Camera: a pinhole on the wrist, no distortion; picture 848 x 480 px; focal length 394.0 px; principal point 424.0 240.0 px. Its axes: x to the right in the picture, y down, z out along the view. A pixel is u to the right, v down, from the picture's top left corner.
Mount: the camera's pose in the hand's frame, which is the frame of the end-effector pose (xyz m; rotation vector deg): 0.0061 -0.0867 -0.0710 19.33 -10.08 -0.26
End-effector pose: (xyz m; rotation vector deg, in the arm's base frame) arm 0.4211 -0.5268 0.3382 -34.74 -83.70 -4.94
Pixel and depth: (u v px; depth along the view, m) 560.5 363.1 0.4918
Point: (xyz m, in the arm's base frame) -0.0317 -0.3918 0.4501
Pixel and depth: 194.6 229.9 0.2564
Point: 0.1995 -0.6686 0.2195
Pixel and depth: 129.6 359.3 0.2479
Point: 0.2165 -0.6051 0.1585
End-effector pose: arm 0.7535 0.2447 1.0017 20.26 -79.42 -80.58
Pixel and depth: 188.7 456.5 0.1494
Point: 0.7055 0.3612 0.9274
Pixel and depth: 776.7 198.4 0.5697
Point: 0.0158 0.1002 1.0375
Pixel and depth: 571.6 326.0 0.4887
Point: 0.2849 0.3625 1.0412
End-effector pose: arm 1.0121 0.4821 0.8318 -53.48 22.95 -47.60
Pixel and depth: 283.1 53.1 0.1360
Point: 0.9022 0.4833 1.0020
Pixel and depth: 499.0 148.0 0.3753
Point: 1.0523 0.5172 1.2223
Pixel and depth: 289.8 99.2 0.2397
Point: 0.8995 0.5502 1.0904
